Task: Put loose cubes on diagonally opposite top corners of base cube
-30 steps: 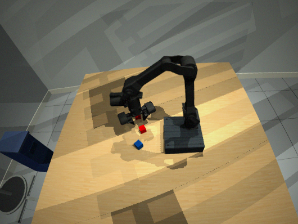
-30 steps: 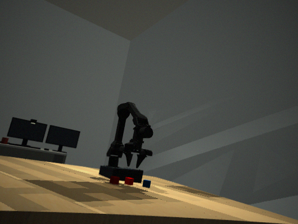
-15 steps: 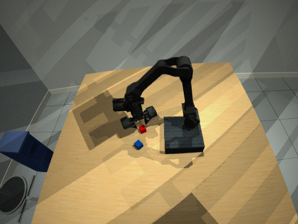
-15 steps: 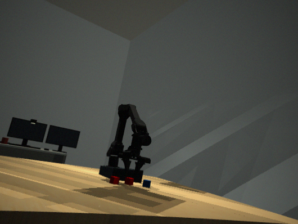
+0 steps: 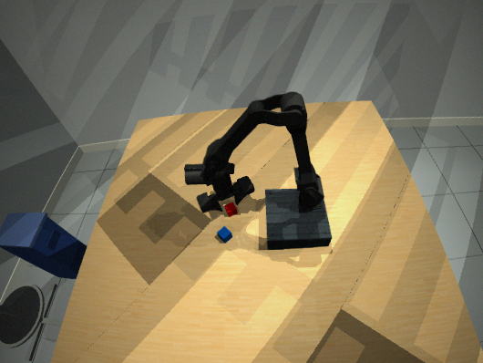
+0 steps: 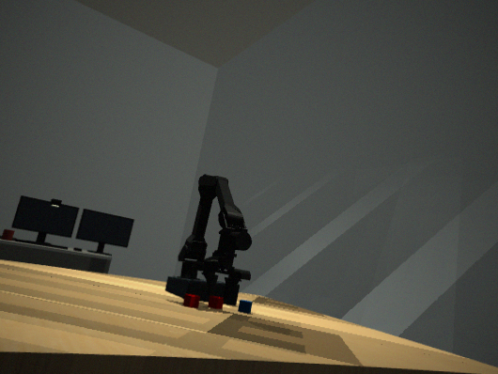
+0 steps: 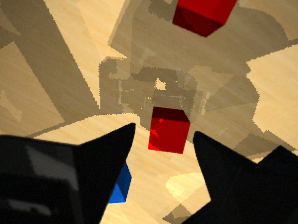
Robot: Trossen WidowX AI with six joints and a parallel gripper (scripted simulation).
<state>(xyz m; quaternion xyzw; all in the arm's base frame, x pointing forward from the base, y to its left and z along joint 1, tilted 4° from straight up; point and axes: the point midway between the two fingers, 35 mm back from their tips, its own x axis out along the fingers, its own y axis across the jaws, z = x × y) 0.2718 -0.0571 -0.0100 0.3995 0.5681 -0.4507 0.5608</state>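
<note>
My gripper tip is 3 cm short of the blue cube, 10 cm to the right of it and 1 cm above it.
</note>
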